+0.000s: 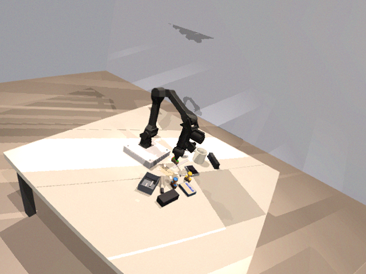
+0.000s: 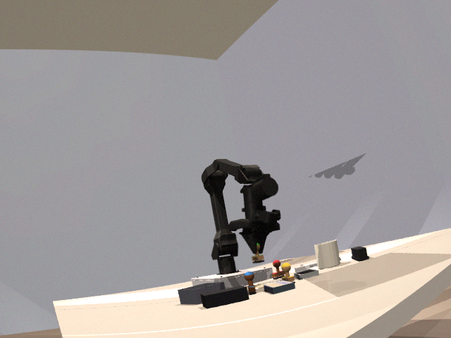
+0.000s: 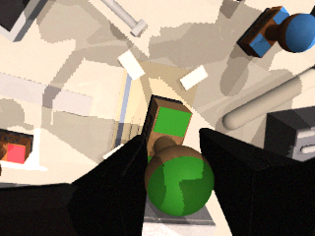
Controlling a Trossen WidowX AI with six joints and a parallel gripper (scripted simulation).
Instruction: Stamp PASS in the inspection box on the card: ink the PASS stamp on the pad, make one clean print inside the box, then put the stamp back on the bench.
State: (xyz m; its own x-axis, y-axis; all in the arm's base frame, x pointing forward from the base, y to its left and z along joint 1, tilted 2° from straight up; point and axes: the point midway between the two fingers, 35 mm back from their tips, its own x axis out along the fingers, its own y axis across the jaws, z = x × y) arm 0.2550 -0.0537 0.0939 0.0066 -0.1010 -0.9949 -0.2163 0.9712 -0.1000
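Now: gripper tip 3 cm past the card, 1 cm to the left of it and 11 cm above it. From my gripper tip the other things lie so: green-knobbed PASS stamp 1 cm behind, 1 cm below; then yellow-knobbed HOLD stamp 10 cm ahead, 1 cm to the left, 9 cm below; then blue-knobbed stamp 6 cm ahead, 10 cm to the right, 9 cm below.
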